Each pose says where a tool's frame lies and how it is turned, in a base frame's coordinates. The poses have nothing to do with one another.
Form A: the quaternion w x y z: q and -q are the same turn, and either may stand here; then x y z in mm.
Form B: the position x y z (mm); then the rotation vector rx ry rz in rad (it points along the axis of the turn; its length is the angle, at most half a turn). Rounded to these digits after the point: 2 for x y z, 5 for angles.
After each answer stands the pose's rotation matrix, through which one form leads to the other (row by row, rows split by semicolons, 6 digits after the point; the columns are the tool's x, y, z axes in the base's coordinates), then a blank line. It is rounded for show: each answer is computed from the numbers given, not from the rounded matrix.
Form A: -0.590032 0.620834 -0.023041 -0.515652 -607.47 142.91 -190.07
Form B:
-607.47 142.91 -190.07 -1.44516 0.05363 1.20032
0.467145 -0.637111 -0.613078; 0.579893 -0.302663 0.756386; -0.667458 -0.708861 0.228069

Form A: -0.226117 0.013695 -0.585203 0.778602 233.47 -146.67 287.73
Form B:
233.47 -146.67 287.73 -0.03775 1.61330 -2.14646
-0.897367 0.336082 0.285975; -0.368139 -0.212817 -0.905087; -0.243323 -0.917474 0.314700

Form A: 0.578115 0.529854 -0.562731 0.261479 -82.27 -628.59 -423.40
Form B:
-82.27 -628.59 -423.40 1.23948 -1.31639 0.61168
0.229925 -0.898661 -0.373555; -0.294001 0.301767 -0.906918; 0.927738 0.318349 -0.194823

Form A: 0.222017 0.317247 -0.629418 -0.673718 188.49 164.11 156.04
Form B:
188.49 164.11 156.04 0.87648 -1.73894 -1.86133
-0.700126 -0.100208 -0.706953; -0.698516 -0.109083 0.707232; -0.147987 0.988969 0.006375

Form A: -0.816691 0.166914 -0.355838 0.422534 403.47 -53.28 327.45
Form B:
403.47 -53.28 327.45 -0.35585 0.75862 -0.90081
0.389689 0.571371 0.722273; -0.808948 0.587210 -0.028073; -0.440166 -0.573342 0.691038

